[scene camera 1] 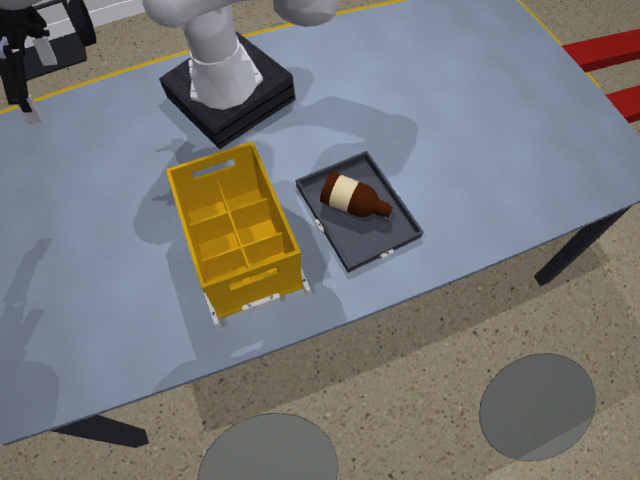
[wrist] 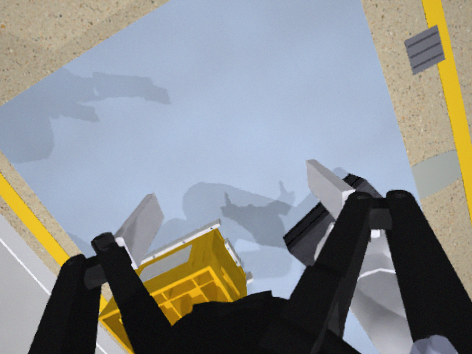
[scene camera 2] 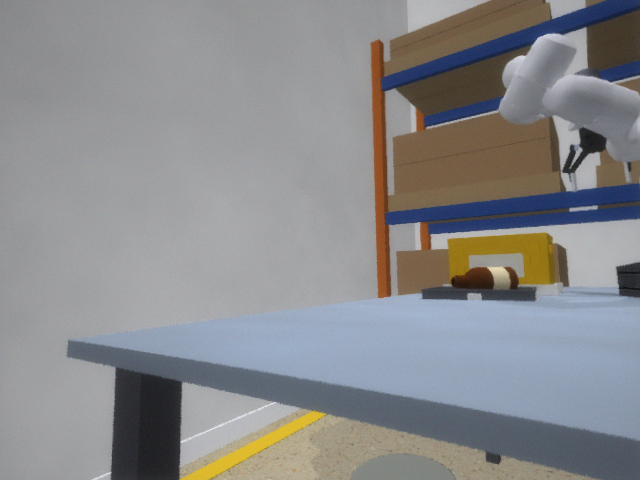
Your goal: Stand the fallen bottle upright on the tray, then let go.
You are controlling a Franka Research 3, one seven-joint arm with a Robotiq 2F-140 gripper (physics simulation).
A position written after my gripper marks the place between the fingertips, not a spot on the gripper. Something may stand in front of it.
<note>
In view: my gripper (scene camera 1: 43,91) and a brown bottle (scene camera 1: 341,192).
The brown bottle also shows in scene camera 2 (scene camera 2: 481,277). My gripper shows as well in the wrist view (wrist: 232,190) and in scene camera 2 (scene camera 2: 600,187).
</note>
